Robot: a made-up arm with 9 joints. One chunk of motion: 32 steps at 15 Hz.
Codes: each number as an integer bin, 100 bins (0 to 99) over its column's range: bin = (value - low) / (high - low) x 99, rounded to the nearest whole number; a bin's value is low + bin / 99 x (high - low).
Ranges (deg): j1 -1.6..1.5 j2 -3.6..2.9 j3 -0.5..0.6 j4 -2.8..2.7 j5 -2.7..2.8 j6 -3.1..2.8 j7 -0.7..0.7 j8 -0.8..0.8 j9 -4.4..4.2
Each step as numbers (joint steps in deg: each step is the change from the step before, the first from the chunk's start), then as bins.
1 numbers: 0.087 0.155 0.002 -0.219 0.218 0.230 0.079 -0.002 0.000
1 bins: 54 57 45 46 53 56 55 49 51
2 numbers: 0.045 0.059 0.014 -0.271 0.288 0.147 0.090 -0.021 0.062
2 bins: 53 56 46 46 54 54 56 48 51
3 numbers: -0.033 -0.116 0.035 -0.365 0.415 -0.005 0.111 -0.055 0.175
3 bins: 50 53 48 44 56 52 57 46 53
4 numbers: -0.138 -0.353 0.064 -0.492 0.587 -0.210 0.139 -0.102 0.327
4 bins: 47 49 51 42 59 48 59 43 54
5 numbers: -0.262 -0.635 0.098 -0.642 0.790 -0.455 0.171 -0.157 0.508
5 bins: 43 45 54 39 63 44 62 40 56
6 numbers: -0.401 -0.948 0.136 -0.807 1.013 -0.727 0.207 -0.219 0.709
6 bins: 38 40 57 36 67 40 64 36 59
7 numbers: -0.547 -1.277 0.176 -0.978 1.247 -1.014 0.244 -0.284 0.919
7 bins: 34 35 61 33 71 35 67 32 61
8 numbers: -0.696 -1.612 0.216 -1.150 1.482 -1.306 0.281 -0.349 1.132
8 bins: 29 30 64 30 75 30 69 28 64
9 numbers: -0.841 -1.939 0.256 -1.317 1.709 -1.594 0.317 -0.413 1.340
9 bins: 24 25 68 27 79 25 72 24 66
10 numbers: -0.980 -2.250 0.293 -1.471 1.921 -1.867 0.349 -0.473 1.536
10 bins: 20 21 71 24 83 21 74 20 68
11 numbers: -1.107 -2.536 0.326 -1.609 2.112 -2.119 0.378 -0.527 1.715
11 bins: 16 16 74 21 87 16 76 17 70
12 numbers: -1.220 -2.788 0.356 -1.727 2.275 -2.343 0.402 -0.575 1.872
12 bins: 12 12 77 19 90 13 78 14 72
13 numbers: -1.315 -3.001 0.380 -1.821 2.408 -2.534 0.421 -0.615 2.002
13 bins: 9 9 79 18 92 9 79 11 74
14 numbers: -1.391 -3.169 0.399 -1.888 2.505 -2.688 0.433 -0.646 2.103
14 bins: 7 7 81 16 94 7 80 10 75
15 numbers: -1.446 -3.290 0.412 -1.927 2.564 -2.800 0.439 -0.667 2.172
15 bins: 5 5 82 16 95 5 81 8 76
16 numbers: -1.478 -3.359 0.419 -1.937 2.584 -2.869 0.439 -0.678 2.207
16 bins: 4 4 83 16 95 4 81 8 76
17 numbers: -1.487 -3.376 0.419 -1.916 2.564 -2.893 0.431 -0.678 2.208
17 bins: 4 3 83 16 95 3 80 8 76
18 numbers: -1.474 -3.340 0.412 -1.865 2.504 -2.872 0.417 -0.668 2.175
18 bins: 4 4 82 17 94 4 79 8 76
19 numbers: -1.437 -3.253 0.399 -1.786 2.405 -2.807 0.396 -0.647 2.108
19 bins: 5 5 81 18 92 5 78 9 75
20 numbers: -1.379 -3.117 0.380 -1.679 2.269 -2.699 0.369 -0.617 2.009
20 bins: 7 7 79 20 89 7 76 11 74
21 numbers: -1.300 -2.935 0.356 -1.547 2.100 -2.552 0.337 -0.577 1.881
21 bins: 10 10 77 23 86 9 73 14 72
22 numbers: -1.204 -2.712 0.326 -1.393 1.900 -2.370 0.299 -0.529 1.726
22 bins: 13 14 74 25 83 12 71 17 71
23 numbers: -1.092 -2.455 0.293 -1.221 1.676 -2.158 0.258 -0.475 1.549
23 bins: 16 17 71 28 79 16 68 20 68
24 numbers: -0.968 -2.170 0.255 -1.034 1.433 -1.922 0.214 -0.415 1.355
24 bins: 20 22 68 32 74 20 65 24 66
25 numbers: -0.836 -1.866 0.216 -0.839 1.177 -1.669 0.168 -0.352 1.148
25 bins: 24 26 64 35 70 24 61 28 64
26 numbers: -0.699 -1.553 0.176 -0.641 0.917 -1.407 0.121 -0.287 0.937
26 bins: 29 31 61 39 65 28 58 32 61
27 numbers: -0.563 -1.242 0.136 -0.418 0.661 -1.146 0.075 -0.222 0.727
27 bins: 33 36 57 43 60 33 55 36 59
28 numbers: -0.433 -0.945 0.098 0.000 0.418 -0.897 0.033 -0.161 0.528
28 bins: 37 40 54 50 56 37 52 40 57
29 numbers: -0.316 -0.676 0.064 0.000 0.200 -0.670 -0.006 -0.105 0.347
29 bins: 41 45 51 50 52 41 49 43 55
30 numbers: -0.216 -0.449 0.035 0.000 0.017 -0.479 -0.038 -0.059 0.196
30 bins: 44 48 48 50 49 44 47 46 53
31 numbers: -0.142 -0.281 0.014 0.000 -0.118 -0.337 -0.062 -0.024 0.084
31 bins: 47 51 46 50 46 46 45 48 52
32 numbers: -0.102 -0.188 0.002 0.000 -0.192 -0.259 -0.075 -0.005 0.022
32 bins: 48 52 45 50 45 48 44 49 51
